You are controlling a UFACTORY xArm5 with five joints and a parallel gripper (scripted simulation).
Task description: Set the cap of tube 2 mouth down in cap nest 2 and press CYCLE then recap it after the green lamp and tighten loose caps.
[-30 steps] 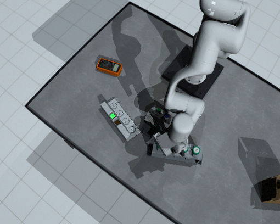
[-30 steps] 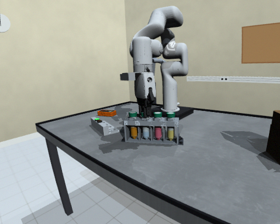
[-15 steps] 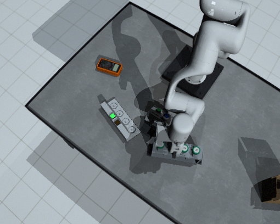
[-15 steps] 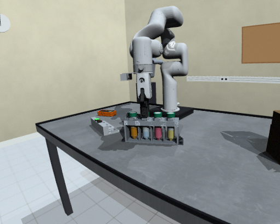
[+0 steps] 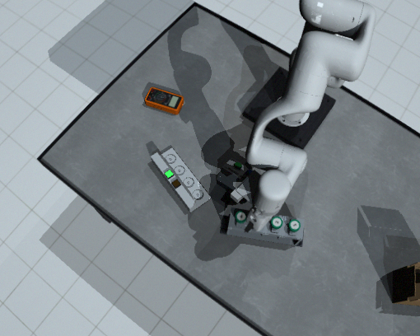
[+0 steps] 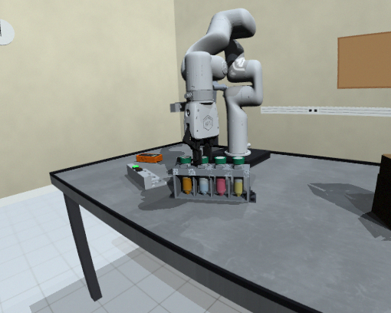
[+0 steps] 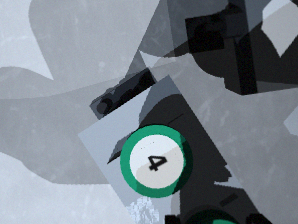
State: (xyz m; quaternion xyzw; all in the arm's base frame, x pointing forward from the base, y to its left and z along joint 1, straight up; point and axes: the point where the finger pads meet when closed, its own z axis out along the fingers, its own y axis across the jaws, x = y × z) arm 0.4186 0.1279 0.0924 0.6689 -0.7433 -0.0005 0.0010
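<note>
My gripper is now 50 mm to the right of the tube 2's threaded neck, 20 mm past it and 10 mm above it. Round my hand: key housing (130 mm to the right, 100 mm behind, 80 mm below); green key (150 mm to the right, 120 mm behind, 60 mm below); blue key (120 mm behind, 110 mm to the right, 60 mm below).
</note>
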